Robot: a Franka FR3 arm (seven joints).
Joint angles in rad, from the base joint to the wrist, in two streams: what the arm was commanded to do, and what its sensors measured. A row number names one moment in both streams.
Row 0, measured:
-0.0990, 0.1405, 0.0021, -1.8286, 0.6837, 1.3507, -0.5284
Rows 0 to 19, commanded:
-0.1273, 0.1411, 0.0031, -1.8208, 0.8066, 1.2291, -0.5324
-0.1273, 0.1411, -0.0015, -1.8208, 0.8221, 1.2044, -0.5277
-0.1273, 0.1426, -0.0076, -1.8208, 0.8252, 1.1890, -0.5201
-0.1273, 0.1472, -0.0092, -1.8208, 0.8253, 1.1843, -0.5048
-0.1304, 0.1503, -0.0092, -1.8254, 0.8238, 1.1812, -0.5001
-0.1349, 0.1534, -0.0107, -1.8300, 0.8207, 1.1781, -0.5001
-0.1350, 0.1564, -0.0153, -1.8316, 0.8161, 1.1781, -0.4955
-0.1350, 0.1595, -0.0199, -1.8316, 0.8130, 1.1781, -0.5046
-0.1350, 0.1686, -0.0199, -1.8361, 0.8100, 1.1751, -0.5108
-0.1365, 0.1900, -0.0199, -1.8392, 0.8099, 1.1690, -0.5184
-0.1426, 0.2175, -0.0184, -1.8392, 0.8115, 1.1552, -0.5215
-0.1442, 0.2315, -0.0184, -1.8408, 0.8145, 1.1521, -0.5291
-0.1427, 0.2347, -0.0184, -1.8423, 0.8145, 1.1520, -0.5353
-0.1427, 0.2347, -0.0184, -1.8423, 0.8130, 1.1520, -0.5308
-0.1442, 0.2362, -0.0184, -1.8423, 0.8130, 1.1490, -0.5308
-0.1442, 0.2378, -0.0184, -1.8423, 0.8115, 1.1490, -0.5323
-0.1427, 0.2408, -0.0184, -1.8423, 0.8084, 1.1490, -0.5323
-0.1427, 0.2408, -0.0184, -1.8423, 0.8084, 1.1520, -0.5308
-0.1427, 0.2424, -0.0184, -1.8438, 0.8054, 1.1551, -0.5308
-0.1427, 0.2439, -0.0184, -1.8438, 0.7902, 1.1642, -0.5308
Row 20, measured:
-0.1264, 0.2462, -0.0262, -1.8414, 0.7978, 1.1729, -0.5241
